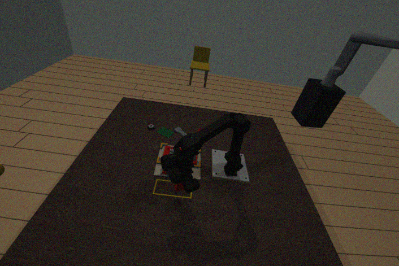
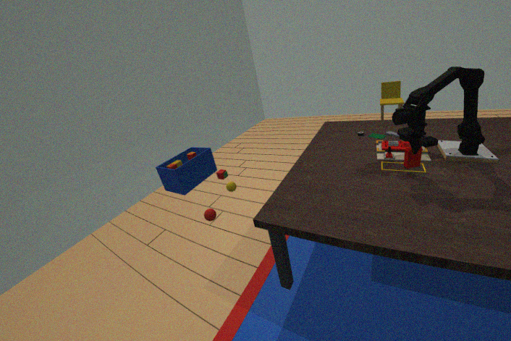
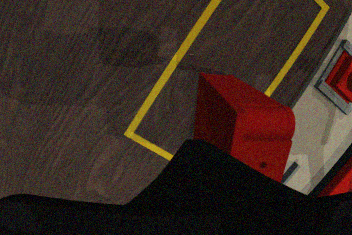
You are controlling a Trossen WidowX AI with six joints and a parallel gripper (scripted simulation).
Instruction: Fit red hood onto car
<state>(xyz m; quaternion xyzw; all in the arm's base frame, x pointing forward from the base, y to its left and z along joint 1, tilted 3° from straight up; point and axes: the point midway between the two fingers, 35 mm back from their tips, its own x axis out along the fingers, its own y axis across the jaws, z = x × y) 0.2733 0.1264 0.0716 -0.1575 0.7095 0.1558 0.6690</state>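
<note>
Right now my gripper tip is 3 cm above the red hood and 2 cm to the left of it. Also, from my gripper tip: grey piece: 45 cm to the right, 7 cm below, 2 cm ahead; then green plate: 44 cm to the right, 12 cm ahead, 8 cm below; then grey jig plate: 21 cm to the right, 7 cm below, 3 cm ahead.
</note>
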